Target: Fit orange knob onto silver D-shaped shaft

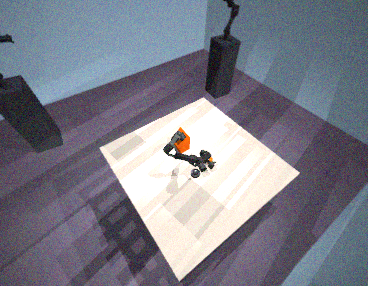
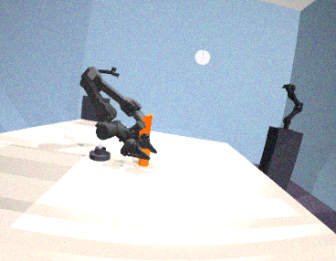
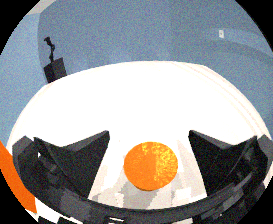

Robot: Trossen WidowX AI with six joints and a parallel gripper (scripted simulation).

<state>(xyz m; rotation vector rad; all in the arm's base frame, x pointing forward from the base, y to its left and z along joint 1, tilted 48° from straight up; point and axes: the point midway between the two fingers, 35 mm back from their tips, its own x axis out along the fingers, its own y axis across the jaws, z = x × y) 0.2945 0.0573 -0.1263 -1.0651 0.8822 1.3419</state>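
Now: gripper tip 40 mm to the left of the orange knob. The rest, counted from my gripper tip: dark round pedestal: 40 mm ahead, 210 mm to the right, 10 mm below.
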